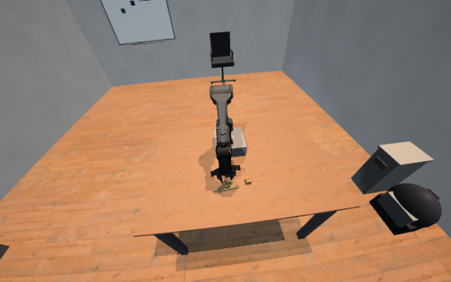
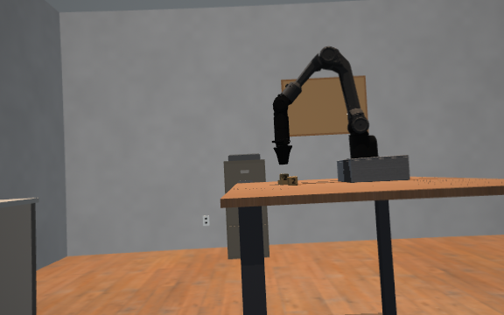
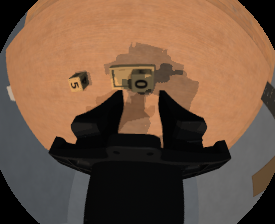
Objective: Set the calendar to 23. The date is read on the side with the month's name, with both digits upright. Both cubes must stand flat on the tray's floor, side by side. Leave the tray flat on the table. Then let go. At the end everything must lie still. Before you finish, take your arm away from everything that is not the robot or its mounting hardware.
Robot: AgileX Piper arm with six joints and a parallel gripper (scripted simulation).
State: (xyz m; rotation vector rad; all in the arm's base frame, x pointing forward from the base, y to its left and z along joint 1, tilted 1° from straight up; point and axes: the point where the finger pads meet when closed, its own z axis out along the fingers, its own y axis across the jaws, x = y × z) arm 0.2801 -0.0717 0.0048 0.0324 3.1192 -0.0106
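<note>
Right now the tan calendar cube is 6 cm below my hand. Also, from my hand: tan calendar tray (2 cm to the left, 7 cm below).
</note>
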